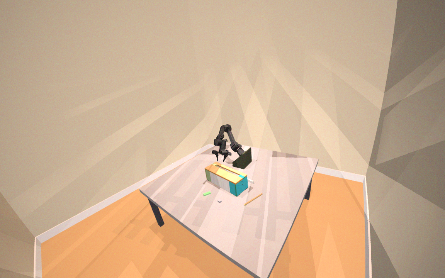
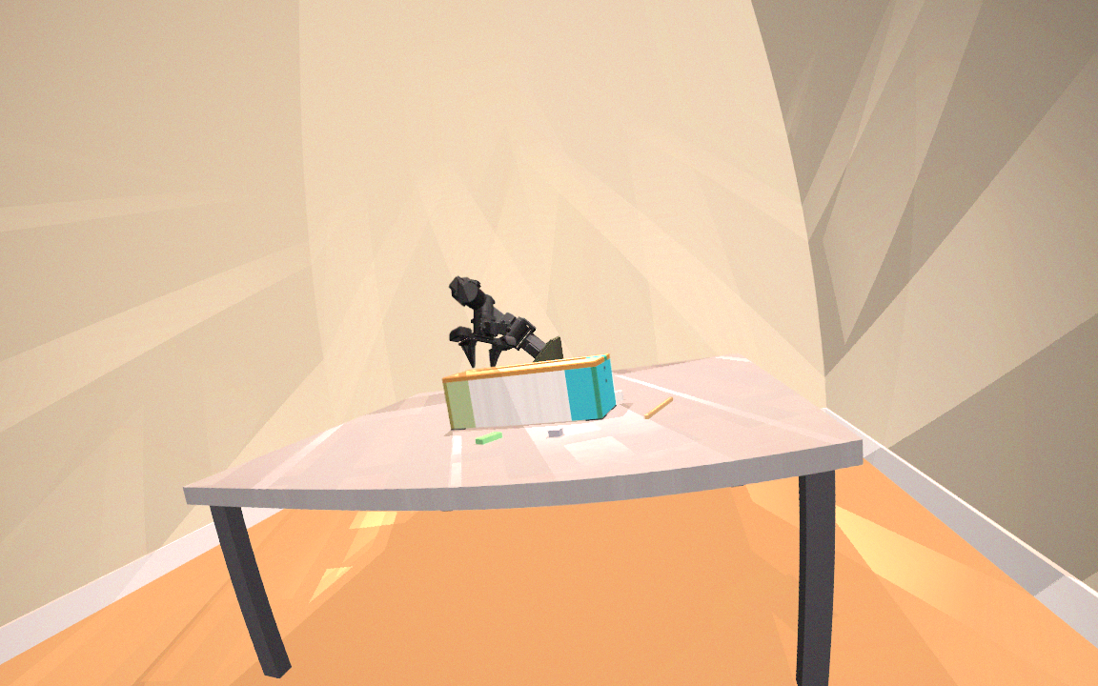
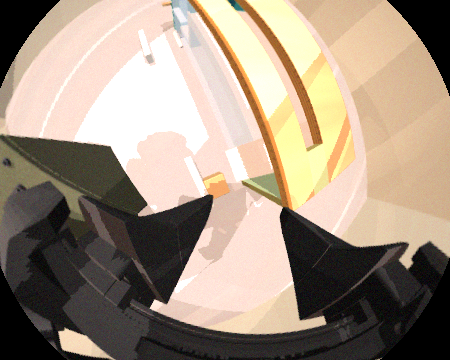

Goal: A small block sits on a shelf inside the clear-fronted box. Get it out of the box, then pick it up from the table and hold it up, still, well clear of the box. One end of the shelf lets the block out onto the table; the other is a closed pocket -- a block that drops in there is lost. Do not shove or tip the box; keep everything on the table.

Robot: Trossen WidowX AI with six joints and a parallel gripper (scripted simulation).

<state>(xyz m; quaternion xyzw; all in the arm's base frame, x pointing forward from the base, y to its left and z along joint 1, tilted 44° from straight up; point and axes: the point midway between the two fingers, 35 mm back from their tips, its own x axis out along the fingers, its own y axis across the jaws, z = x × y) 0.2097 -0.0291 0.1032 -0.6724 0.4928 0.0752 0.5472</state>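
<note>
The small orange block lies 10 mm behind my gripper tip and 110 mm below it. Also, from my gripper tip: small grey cube: 300 mm ahead, 290 mm to the left, 120 mm below; orange stick: 130 mm ahead, 480 mm to the left, 120 mm below; box: 70 mm ahead, 160 mm to the left, 60 mm below.
</note>
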